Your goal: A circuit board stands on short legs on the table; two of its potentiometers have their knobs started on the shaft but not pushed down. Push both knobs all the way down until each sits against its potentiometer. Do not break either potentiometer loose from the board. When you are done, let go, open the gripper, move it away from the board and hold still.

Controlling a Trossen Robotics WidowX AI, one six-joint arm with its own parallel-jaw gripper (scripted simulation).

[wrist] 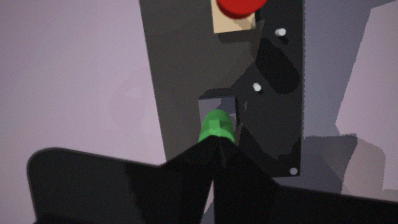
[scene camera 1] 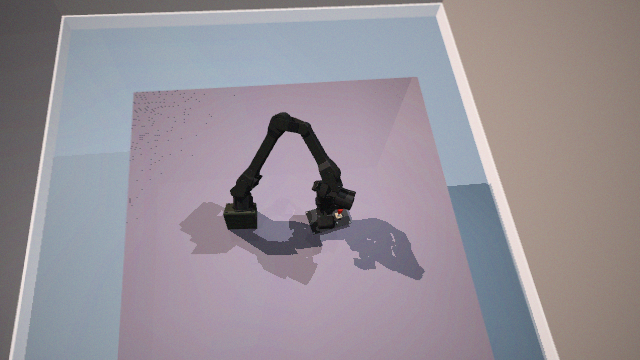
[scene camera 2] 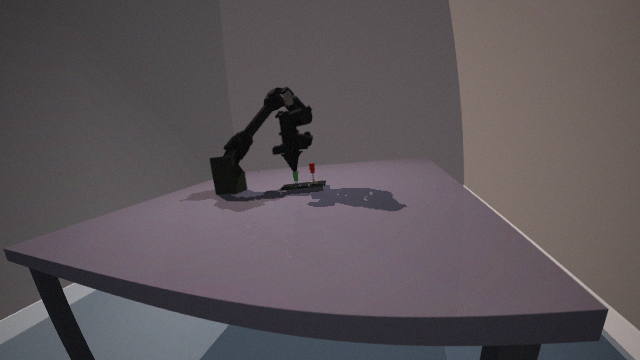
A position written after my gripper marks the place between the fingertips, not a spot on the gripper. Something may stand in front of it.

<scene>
In view: my gripper (scene camera 2: 295,171) and a green knob (wrist: 217,122).
My gripper also shows in the wrist view (wrist: 217,144).
</scene>
